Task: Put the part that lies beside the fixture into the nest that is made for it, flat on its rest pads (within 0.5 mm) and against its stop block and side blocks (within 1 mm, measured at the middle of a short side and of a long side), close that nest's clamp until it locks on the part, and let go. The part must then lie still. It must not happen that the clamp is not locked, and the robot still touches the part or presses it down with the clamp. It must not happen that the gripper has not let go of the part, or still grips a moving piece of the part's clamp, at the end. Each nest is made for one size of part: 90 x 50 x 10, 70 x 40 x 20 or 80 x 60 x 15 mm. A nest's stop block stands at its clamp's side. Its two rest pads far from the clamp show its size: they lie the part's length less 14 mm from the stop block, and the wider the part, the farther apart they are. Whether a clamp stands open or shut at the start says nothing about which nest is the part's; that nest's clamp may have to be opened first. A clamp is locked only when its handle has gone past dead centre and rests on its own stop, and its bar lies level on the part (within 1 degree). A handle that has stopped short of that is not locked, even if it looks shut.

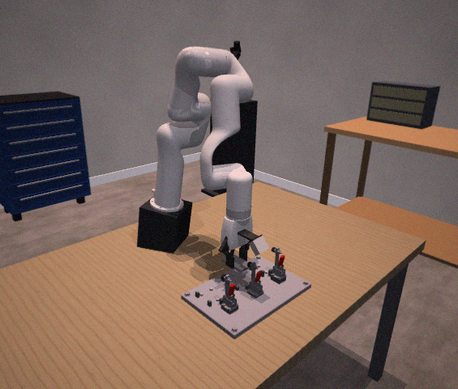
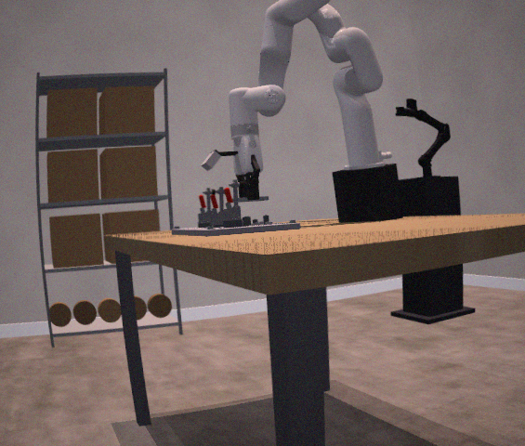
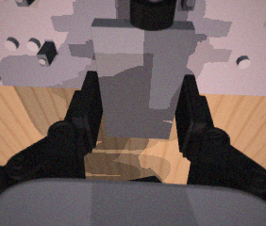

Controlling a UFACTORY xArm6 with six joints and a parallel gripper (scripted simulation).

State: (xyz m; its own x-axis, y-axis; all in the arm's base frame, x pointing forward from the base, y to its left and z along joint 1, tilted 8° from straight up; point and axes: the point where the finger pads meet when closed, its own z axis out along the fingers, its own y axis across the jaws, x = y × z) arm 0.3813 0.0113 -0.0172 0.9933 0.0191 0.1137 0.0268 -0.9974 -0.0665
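Right now the grey fixture plate is 6 cm ahead of my hand and 9 cm below it. Round my hand: grey block part: 2 cm below.
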